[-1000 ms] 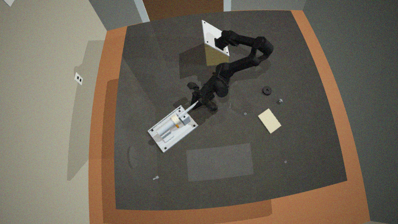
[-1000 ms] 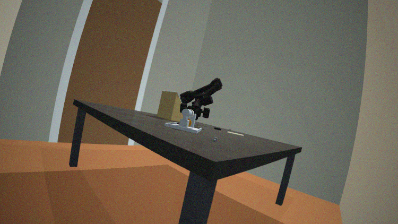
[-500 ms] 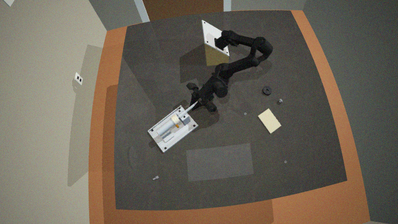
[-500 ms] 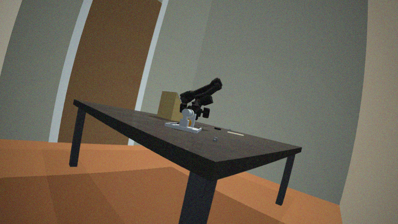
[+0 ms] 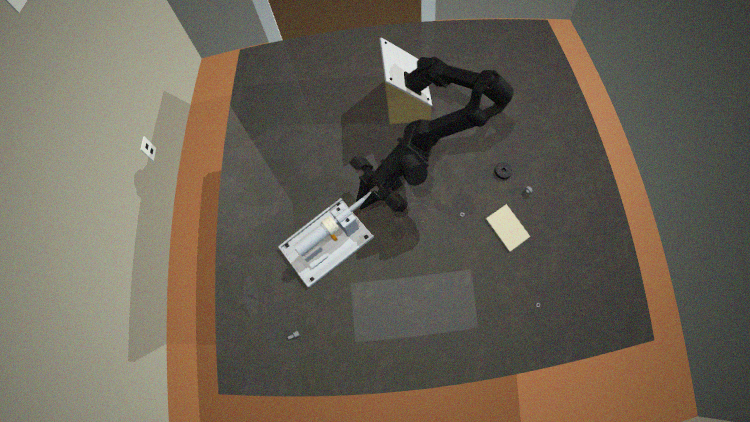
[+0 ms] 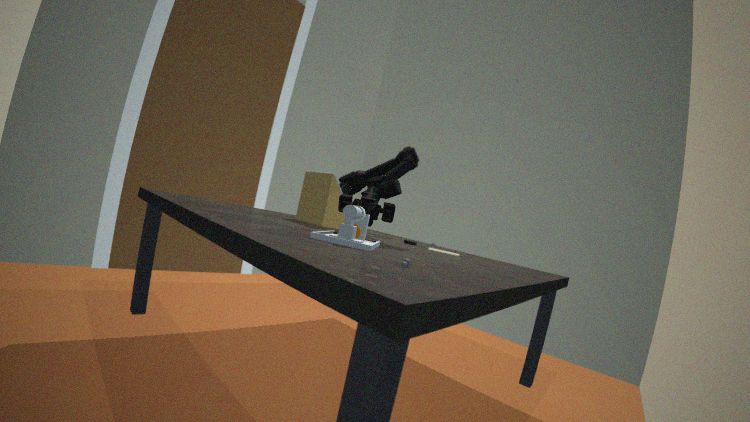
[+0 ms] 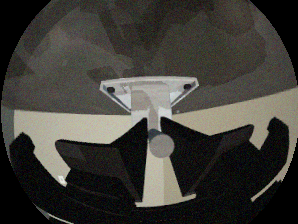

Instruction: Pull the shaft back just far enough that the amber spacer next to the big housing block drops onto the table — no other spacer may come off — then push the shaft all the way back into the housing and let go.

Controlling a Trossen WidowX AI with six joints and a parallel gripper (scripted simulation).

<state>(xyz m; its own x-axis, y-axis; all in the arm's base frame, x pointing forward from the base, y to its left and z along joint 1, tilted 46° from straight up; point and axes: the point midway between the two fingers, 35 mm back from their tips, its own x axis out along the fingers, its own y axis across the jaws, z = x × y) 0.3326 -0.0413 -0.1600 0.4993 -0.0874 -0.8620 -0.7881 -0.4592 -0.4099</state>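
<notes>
My gripper tip is 8 cm to the left of the small amber spacer, 6 cm short of it and 3 cm above it. Round my gripper tip: white baseplate (11 cm to the right, 8 cm ahead, 1 cm below); small bolt (34 cm ahead, 19 cm to the right, 6 cm below); pale shaft (3 cm to the right, 2 cm ahead, 2 cm above).
</notes>
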